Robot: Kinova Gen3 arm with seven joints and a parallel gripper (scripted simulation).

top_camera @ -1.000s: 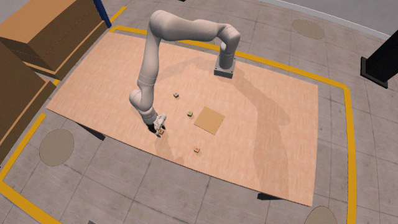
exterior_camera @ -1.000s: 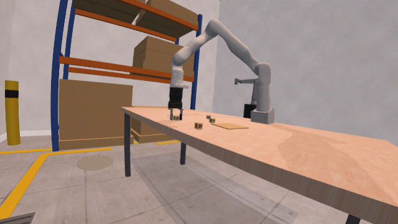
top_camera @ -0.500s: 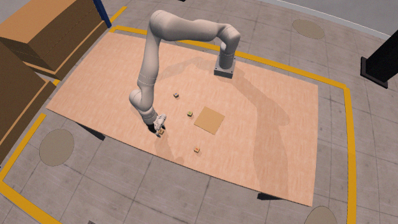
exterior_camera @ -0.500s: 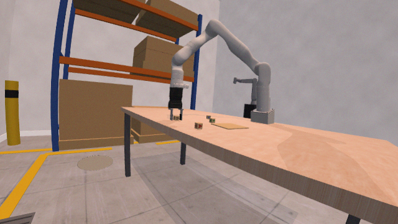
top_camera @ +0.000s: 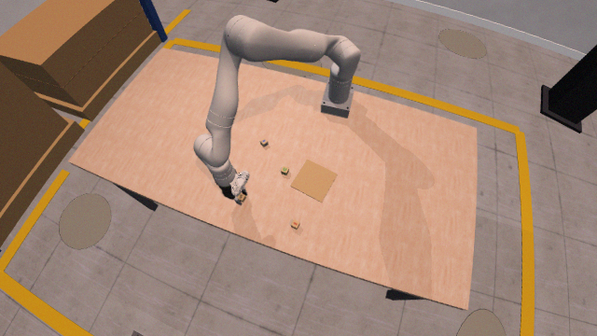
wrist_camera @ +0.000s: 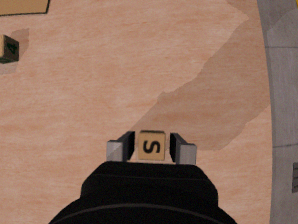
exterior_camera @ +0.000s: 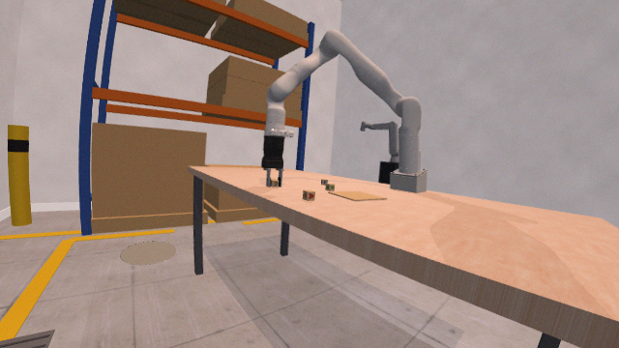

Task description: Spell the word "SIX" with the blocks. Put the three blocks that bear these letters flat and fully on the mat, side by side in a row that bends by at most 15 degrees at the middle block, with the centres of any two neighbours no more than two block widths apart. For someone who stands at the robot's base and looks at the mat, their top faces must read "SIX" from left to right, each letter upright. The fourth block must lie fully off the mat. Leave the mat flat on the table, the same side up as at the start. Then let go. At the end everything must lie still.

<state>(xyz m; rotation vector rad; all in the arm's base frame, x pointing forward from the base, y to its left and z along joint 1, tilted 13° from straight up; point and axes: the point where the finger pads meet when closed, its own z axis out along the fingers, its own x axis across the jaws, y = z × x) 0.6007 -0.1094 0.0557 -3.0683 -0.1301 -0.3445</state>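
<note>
The tan mat lies 220 mm behind my hand, 200 mm to the left of it and 20 mm below it. Also, from my hand: block: 230 mm to the left, 20 mm behind.
</note>
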